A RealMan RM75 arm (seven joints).
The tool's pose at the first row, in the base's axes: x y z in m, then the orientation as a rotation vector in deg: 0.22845 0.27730 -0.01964 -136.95 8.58 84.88
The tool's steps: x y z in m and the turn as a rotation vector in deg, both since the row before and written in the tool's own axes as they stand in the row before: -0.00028 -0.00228 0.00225 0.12 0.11 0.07; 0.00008 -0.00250 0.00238 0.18 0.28 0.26; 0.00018 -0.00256 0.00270 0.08 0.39 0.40; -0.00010 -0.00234 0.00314 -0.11 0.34 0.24; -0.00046 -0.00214 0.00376 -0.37 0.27 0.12; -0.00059 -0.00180 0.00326 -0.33 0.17 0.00; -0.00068 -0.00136 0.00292 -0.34 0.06 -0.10
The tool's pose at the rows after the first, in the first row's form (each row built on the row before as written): 0.22699 0.28016 -0.01982 -136.96 8.78 84.73; 0.22565 0.28330 -0.02032 -137.10 9.29 84.44; 0.22412 0.28662 -0.02105 -137.44 9.93 84.12; 0.22205 0.28986 -0.02179 -137.85 10.23 83.87; 0.21924 0.29310 -0.02255 -138.38 10.18 83.76; 0.21669 0.29583 -0.02307 -138.77 9.99 83.70; 0.21426 0.29802 -0.02347 -139.06 9.64 83.73
